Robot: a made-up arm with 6 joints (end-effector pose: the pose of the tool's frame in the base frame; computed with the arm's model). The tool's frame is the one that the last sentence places.
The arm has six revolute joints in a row. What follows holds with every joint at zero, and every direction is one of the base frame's. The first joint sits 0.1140 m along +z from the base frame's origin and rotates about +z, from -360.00 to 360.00 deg. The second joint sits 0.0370 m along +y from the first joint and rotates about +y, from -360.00 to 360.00 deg. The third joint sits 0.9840 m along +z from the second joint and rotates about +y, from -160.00 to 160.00 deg. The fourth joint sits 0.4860 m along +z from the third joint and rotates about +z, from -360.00 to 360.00 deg. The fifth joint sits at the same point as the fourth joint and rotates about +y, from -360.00 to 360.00 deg. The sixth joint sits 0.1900 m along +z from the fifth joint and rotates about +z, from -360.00 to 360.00 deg. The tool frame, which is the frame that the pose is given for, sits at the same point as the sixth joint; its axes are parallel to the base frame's.
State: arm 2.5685 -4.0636 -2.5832 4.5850 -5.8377 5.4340
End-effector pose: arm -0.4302 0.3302 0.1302 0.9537 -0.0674 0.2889 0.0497
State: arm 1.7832 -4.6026 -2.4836 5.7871 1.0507 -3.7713
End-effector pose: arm -0.0988 0.6551 0.5136 0.4010 -0.2261 -0.0419 -0.8867
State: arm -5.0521 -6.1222 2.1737 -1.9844 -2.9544 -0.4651
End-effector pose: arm 0.0559 0.3664 0.8680 0.2081 -0.1390 -0.4097 0.8772
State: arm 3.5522 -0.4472 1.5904 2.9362 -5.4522 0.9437
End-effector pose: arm -0.0438 -0.0906 1.3809 0.8012 0.0418 -0.1717 0.5717
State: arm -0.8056 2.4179 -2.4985 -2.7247 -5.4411 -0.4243
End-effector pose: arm 0.3130 -0.3553 -0.0233 0.3485 -0.4422 0.0070 0.8264
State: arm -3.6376 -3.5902 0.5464 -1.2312 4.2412 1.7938
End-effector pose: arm -0.4840 0.0383 -1.1760 0.8111 0.4426 -0.3044 -0.2313
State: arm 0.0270 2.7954 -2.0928 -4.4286 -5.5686 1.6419
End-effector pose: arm 0.7096 0.1757 -0.3087 0.2868 -0.2788 -0.2734 -0.8748
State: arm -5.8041 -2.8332 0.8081 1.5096 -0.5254 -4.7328
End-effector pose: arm -0.7546 -0.4575 -1.1142 0.3139 0.7572 0.3609 -0.4448
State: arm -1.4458 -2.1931 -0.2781 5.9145 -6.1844 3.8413
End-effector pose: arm -0.1237 1.2268 -0.9777 0.1825 -0.5898 0.7165 0.3246
